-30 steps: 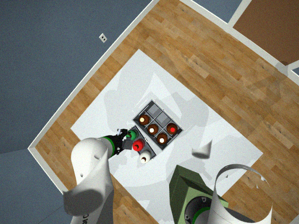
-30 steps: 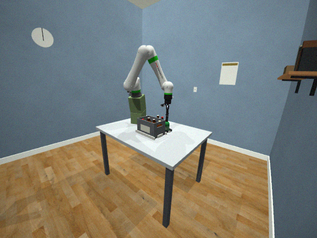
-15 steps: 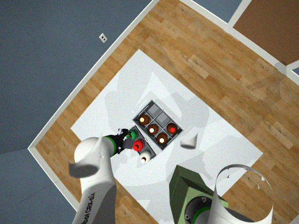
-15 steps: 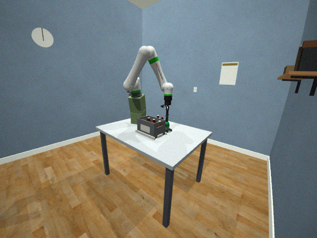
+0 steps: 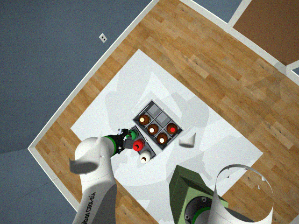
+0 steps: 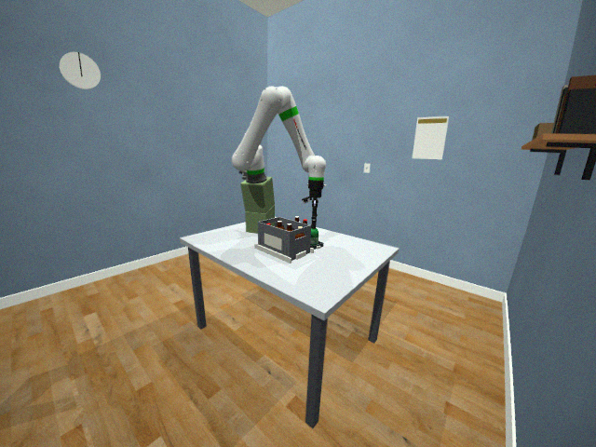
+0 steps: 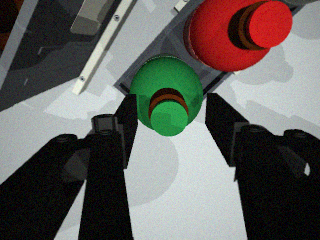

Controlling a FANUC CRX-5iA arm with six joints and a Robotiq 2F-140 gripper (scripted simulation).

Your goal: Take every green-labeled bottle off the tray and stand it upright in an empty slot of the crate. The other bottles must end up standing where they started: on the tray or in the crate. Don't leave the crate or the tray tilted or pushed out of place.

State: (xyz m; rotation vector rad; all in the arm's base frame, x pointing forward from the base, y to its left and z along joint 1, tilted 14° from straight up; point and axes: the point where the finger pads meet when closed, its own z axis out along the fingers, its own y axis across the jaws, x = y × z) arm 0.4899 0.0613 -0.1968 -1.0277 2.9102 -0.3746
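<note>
Right now the green-labeled bottle is 8 cm below my hand. Also, from my hand: white bottle: 18 cm behind, 8 cm below, 2 cm to the left; then red-labeled bottle: 8 cm below, 8 cm behind, 1 cm to the left; then dark tray: 15 cm below, 9 cm behind, 1 cm to the left.
</note>
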